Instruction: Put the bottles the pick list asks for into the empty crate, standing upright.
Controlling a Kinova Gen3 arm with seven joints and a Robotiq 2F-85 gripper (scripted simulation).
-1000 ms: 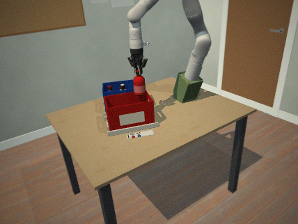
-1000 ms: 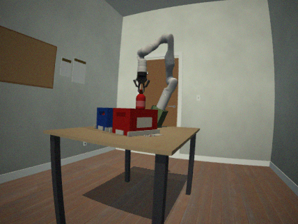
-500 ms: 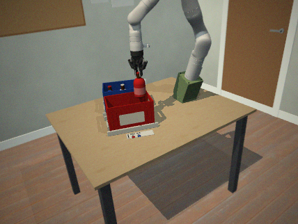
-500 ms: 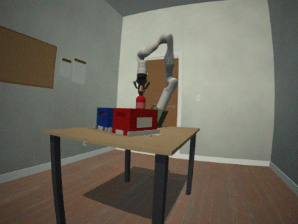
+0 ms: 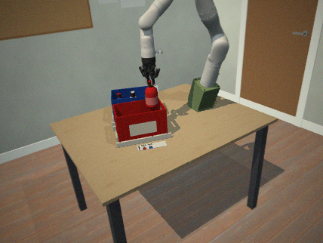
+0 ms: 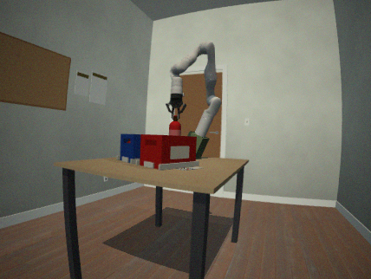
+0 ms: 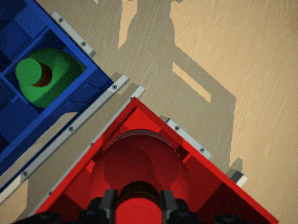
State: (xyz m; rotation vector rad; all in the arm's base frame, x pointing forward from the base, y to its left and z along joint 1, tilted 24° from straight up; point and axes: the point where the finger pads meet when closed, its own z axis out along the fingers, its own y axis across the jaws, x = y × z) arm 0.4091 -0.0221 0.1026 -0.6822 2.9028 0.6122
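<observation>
My gripper is now 10 cm short of the red crate, 2 cm to the right of it and 21 cm above it. Also, from my hand: blue crate (4 cm ahead, 21 cm to the right, 21 cm below); then green-label bottle (3 cm behind, 14 cm to the right, 21 cm below); then blue-label bottle (13 cm ahead, 19 cm to the right, 21 cm below).
</observation>
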